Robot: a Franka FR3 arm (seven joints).
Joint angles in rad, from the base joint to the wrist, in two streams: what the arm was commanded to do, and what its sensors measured. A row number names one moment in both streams.
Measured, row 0:
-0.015, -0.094, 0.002, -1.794, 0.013, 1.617, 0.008
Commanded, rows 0 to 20:
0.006, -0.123, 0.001, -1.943, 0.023, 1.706, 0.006
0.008, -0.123, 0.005, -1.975, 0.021, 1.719, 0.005
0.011, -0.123, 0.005, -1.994, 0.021, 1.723, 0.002
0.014, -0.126, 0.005, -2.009, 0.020, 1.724, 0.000
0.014, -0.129, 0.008, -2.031, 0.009, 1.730, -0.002
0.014, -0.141, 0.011, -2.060, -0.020, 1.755, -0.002
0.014, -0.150, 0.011, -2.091, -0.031, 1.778, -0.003
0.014, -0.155, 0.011, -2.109, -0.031, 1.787, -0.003
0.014, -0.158, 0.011, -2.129, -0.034, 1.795, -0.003
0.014, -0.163, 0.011, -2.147, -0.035, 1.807, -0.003
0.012, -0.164, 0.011, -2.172, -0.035, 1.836, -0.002
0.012, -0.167, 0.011, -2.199, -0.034, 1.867, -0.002
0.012, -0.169, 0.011, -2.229, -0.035, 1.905, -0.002
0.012, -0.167, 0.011, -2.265, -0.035, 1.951, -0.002
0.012, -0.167, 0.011, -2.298, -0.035, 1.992, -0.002
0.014, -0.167, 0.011, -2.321, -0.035, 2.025, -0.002
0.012, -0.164, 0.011, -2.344, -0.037, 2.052, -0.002
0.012, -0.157, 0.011, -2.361, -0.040, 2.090, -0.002
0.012, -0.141, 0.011, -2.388, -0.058, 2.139, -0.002
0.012, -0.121, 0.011, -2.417, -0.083, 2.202, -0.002
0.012, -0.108, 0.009, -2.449, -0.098, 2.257, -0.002
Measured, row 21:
0.009, -0.124, 0.010, -2.346, -0.046, 2.101, 0.003
